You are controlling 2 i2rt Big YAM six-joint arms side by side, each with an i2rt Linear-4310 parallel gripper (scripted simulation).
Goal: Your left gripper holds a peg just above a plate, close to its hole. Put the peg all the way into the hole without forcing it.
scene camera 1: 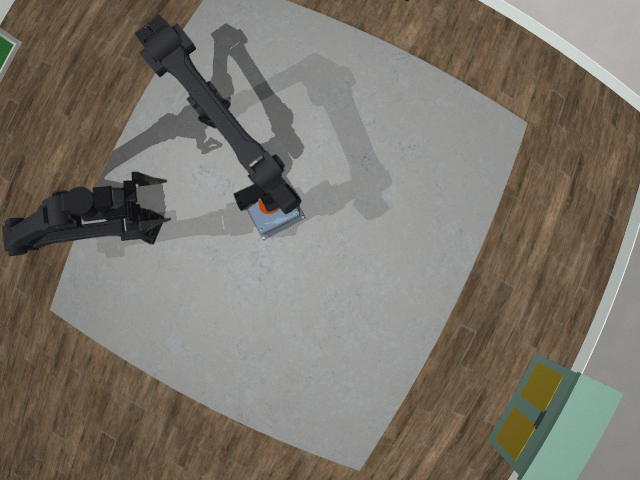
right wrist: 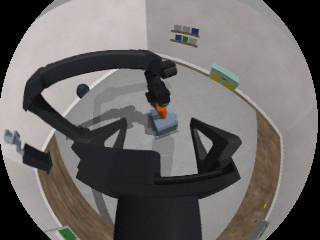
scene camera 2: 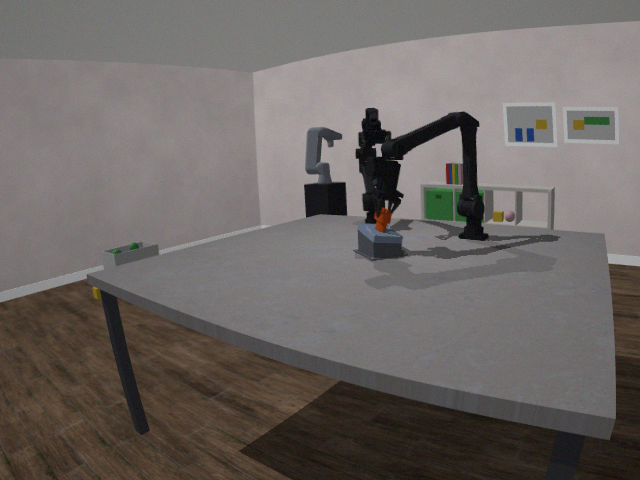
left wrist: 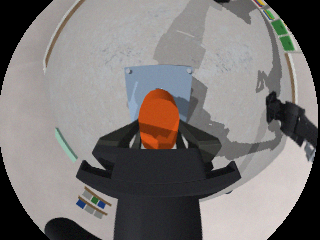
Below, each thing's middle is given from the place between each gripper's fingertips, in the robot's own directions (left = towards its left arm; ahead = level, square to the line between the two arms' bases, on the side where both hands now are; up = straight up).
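My left gripper is 20 mm above the orange peg (left wrist: 159, 118) and 10 mm to the left of it, as I see it. Then there is the blue-grey plate (left wrist: 142, 79), which sits 70 mm below my left hand and 20 mm to the right of it.
I also see my right gripper (scene camera 1: 168, 199), and it is 280 mm above the orange peg, 190 mm short of it and 130 mm to the right of it. The blue-grey plate, counted from my right hand, is 330 mm below, 120 mm to the left and 190 mm ahead.
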